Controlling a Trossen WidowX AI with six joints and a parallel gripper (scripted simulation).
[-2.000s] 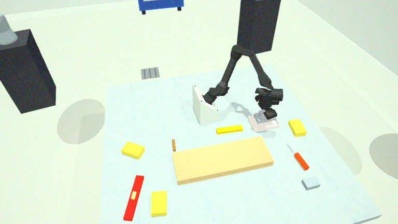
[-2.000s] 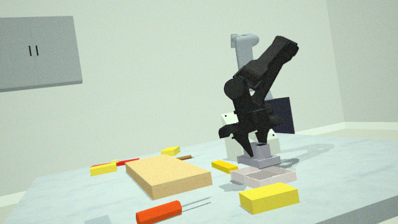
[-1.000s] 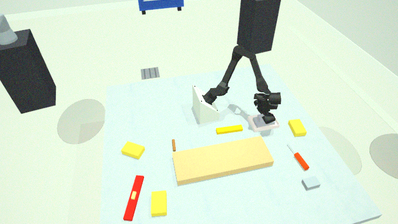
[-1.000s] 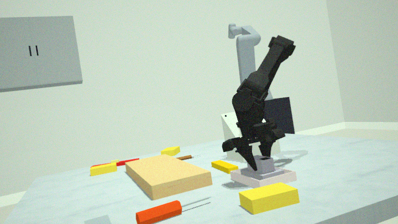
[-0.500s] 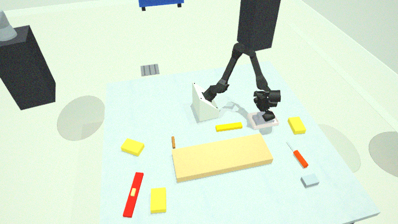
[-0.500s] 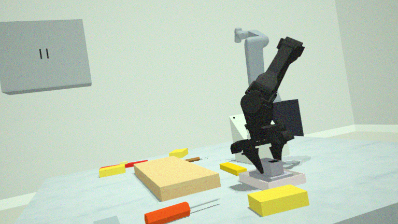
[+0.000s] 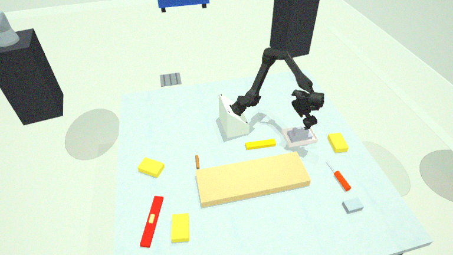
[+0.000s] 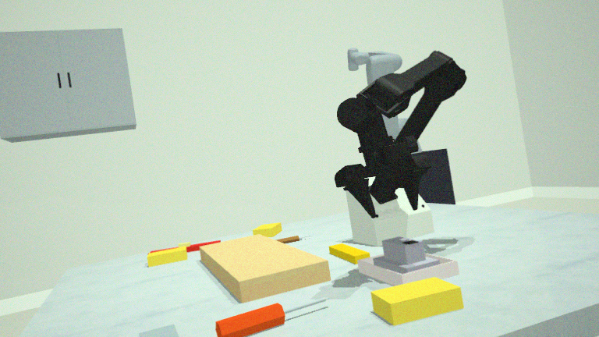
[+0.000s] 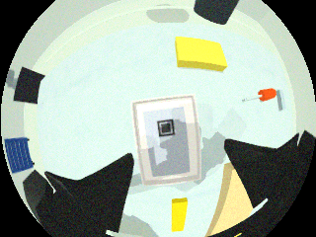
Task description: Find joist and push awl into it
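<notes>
Now: the awl 58 cm to the right of my gripper tip, 11 cm below it and 8 cm behind it. From my gripper tip the other things lie so: yellow bar (24 cm to the right, 11 cm below, 4 cm behind); grey stud finder (7 cm below, 1 cm to the left, 1 cm behind); pale pink tray (10 cm below, 1 cm to the right, 1 cm behind).
</notes>
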